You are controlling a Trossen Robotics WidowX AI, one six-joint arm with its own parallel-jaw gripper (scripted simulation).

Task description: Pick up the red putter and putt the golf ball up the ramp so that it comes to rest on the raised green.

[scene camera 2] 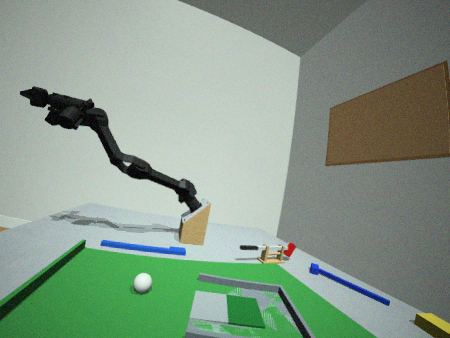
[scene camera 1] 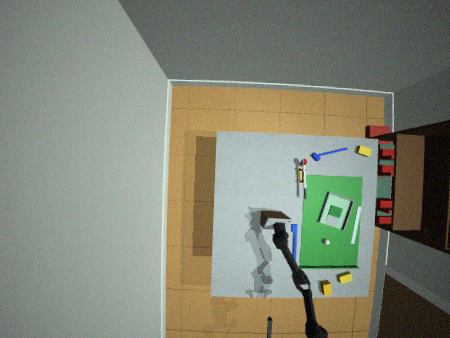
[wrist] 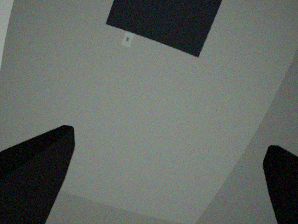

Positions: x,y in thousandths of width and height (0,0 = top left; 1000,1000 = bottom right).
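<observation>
In scene camera 1 the gripper is out of frame, but you do get the gripper in scene camera 2 (66,283), and it's there in the wrist view (582,658) too.
</observation>
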